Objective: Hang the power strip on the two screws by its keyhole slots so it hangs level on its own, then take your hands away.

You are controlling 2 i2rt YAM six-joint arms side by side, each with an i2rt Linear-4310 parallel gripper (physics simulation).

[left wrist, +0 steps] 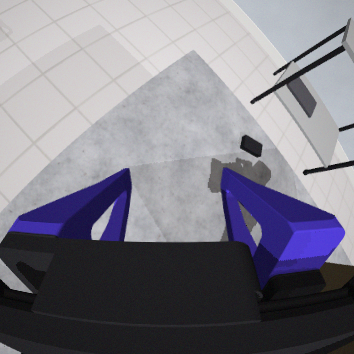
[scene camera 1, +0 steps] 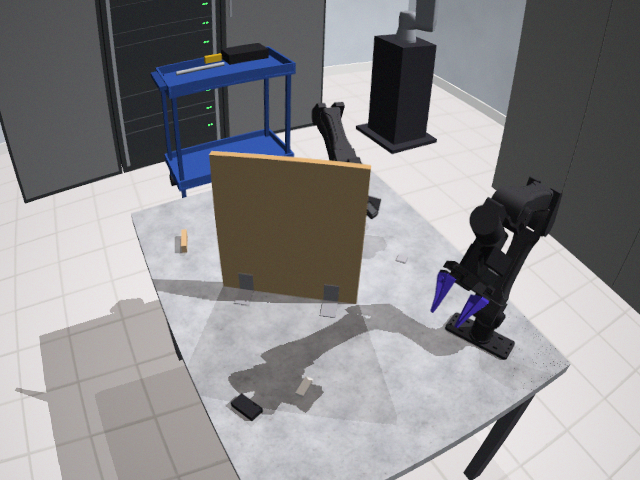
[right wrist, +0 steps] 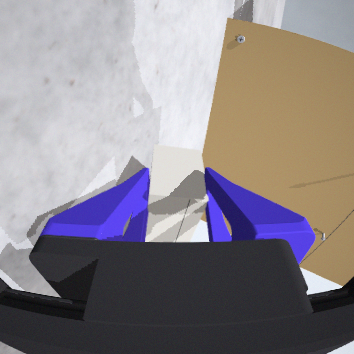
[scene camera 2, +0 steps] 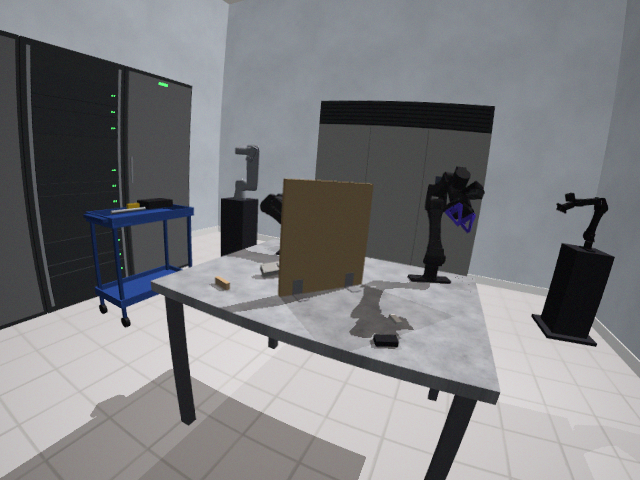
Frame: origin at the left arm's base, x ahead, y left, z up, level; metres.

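Seen in the pictures: left gripper, between the fingertips: (left wrist: 175, 176) (scene camera 1: 443, 320) (scene camera 2: 463, 228); right gripper, between the fingertips: (right wrist: 176, 175); left arm's base, origin of its link: (scene camera 1: 480, 337) (scene camera 2: 429, 279).
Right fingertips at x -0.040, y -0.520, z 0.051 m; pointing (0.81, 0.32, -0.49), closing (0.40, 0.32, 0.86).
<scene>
Offsets run from my right fingertips to a thing's middle. "spot": to the spot under its first point.
My right gripper (right wrist: 176, 175) is shut on the pale power strip {dz -0.013, dx +0.069, dy -0.121 m} (right wrist: 176, 159) (scene camera 2: 269, 269), beside the front of the upright tan board {dz +0.159, dx +0.224, dy +0.011 m} (right wrist: 280, 110) (scene camera 1: 292, 227) (scene camera 2: 325, 232). The strip is apart from both screws; its keyhole slots do not show. One screw {spot: dz -0.028, dx +0.135, dy +0.149 m} (right wrist: 240, 39) is near the board's far corner, and the other screw {dz +0.194, dx +0.247, dy -0.060 m} (right wrist: 323, 236) is right of the right fingers. In scene camera 1 the board hides the strip and right gripper. My left gripper (scene camera 1: 444, 318) (scene camera 2: 460, 219) (left wrist: 175, 176) is open and empty above the table, near its own base.
A black box {dz -0.043, dx +0.583, dy +0.185 m} (scene camera 1: 247, 406) (scene camera 2: 385, 340) (left wrist: 251, 145) and a pale block {dz -0.045, dx +0.450, dy +0.247 m} (scene camera 1: 304, 385) (scene camera 2: 395, 318) lie behind the board. An orange-tan block {dz -0.037, dx +0.276, dy -0.375 m} (scene camera 1: 184, 241) (scene camera 2: 222, 283) lies near one table edge. A small pale tile {dz -0.049, dx -0.099, dy +0.180 m} (scene camera 1: 401, 258) lies between board and left arm.
</scene>
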